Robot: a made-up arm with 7 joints. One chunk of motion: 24 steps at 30 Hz.
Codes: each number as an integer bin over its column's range. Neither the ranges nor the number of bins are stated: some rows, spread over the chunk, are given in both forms.
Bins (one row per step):
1: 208 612 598 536 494 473 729
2: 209 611 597 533 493 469 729
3: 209 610 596 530 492 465 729
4: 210 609 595 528 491 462 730
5: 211 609 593 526 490 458 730
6: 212 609 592 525 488 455 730
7: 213 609 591 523 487 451 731
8: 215 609 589 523 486 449 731
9: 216 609 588 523 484 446 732
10: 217 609 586 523 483 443 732
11: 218 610 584 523 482 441 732
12: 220 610 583 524 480 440 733
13: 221 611 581 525 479 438 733
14: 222 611 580 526 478 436 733
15: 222 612 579 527 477 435 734
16: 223 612 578 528 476 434 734
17: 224 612 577 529 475 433 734
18: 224 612 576 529 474 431 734
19: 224 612 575 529 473 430 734
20: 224 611 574 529 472 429 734
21: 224 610 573 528 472 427 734
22: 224 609 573 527 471 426 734
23: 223 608 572 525 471 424 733
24: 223 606 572 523 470 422 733
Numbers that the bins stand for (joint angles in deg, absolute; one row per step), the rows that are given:
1: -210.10 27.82 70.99 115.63 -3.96 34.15 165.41
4: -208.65 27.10 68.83 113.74 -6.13 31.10 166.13
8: -205.05 27.10 64.51 112.56 -9.73 27.49 166.85
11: -202.89 27.34 60.90 112.56 -12.61 25.27 167.57
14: -200.01 27.58 58.02 113.27 -15.50 23.89 168.29
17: -198.56 27.82 55.86 113.97 -17.66 23.06 169.01
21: -198.56 27.34 52.97 113.74 -19.82 21.39 169.01
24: -199.28 26.39 52.25 112.56 -21.26 20.01 168.29
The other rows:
2: -209.38 27.58 70.27 114.92 -4.68 33.04 165.41
3: -209.38 27.34 69.55 114.21 -5.41 31.93 165.41
5: -207.93 27.10 67.39 113.27 -6.85 29.99 166.13
6: -207.21 27.10 66.67 113.03 -8.29 29.16 166.13
7: -206.49 27.10 65.95 112.56 -9.01 28.05 166.85
9: -204.33 27.10 63.79 112.56 -11.17 26.66 167.57
10: -203.61 27.10 62.34 112.56 -11.89 25.83 167.57
12: -201.45 27.34 60.18 112.79 -14.05 25.00 168.29
13: -200.73 27.58 58.74 113.03 -14.78 24.44 168.29
15: -200.01 27.82 57.30 113.50 -16.22 23.61 169.01
16: -199.28 27.82 56.58 113.74 -16.94 23.33 169.01
18: -198.56 27.82 55.14 113.97 -18.38 22.50 169.01
19: -198.56 27.82 54.42 113.97 -19.10 22.22 169.01
20: -198.56 27.58 53.70 113.97 -19.82 21.95 169.01
22: -198.56 27.10 52.97 113.50 -20.54 21.11 169.01
23: -199.28 26.86 52.25 113.03 -20.54 20.56 168.29

